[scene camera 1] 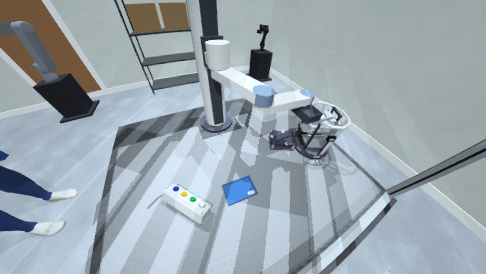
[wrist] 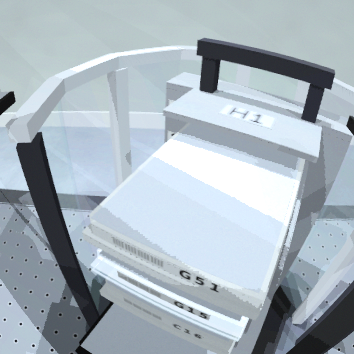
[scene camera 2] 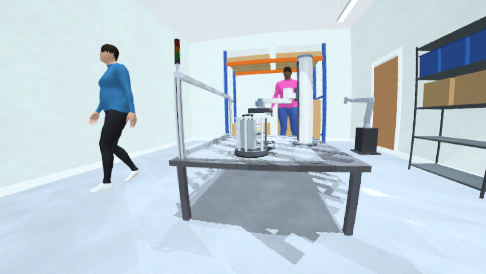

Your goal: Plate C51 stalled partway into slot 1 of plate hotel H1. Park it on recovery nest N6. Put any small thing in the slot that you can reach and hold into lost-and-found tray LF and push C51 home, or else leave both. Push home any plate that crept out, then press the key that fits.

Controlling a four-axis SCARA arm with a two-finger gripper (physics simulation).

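Pixels of known places: gripper, fingertip midpoint: (scene camera 1: 321, 107) (wrist: 179, 78) (scene camera 2: 256, 113); arm's base, origin of the base link: (scene camera 1: 216, 121) (scene camera 2: 304, 144).
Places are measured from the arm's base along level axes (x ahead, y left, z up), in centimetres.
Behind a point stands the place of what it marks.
Plate hotel H1 (wrist: 295, 132) {x 52.5, y 52.1, z 27.0 cm} (scene camera 2: 246, 134) {x 50.6, y 63.8, z 17.1 cm} stands upright inside a round guard. The top plate (wrist: 200, 215) {x 46.7, y 46.9, z 25.2 cm}, whose label looks like G51 or C51, sticks out of its front. Plates reading G15 (wrist: 220, 320) {x 47.8, y 43.1, z 22.2 cm} and C16 (wrist: 165, 323) {x 45.4, y 44.3, z 18.8 cm} show beneath. No small thing in the slot can be made out. My gripper (wrist: 179, 78) {x 45.4, y 48.0, z 31.1 cm} (scene camera 1: 309, 114) (scene camera 2: 258, 110) {x 45.4, y 48.0, z 31.1 cm} is open and empty above the hotel, its fingers at the wrist view's side edges. A blue tray (scene camera 1: 239, 191) {x 58.1, y -6.3, z 1.5 cm} lies on the table. A white key box (scene camera 1: 185, 206) {x 57.5, y -31.3, z 9.4 cm} carries blue, yellow, green and white keys. A dark fixture (scene camera 1: 281, 140) {x 41.5, y 30.6, z 7.3 cm}, label unreadable, sits beside the guard.
The guard has a pale top ring (wrist: 90, 67) {x 39.3, y 56.8, z 28.8 cm} and dark posts (wrist: 55, 220) {x 38.8, y 48.2, z 22.7 cm} around the hotel. The hotel's black handle (wrist: 265, 61) {x 50.8, y 55.4, z 30.2 cm} rises above its top. The arm's column (scene camera 1: 205, 75) {x 5.9, y -4.6, z 39.6 cm} (scene camera 2: 305, 100) {x 1.3, y 7.3, z 44.5 cm} stands on the table. A person in blue (scene camera 2: 115, 90) is left of the table fence (scene camera 2: 179, 117) {x 97.0, y 69.9, z 29.9 cm}.
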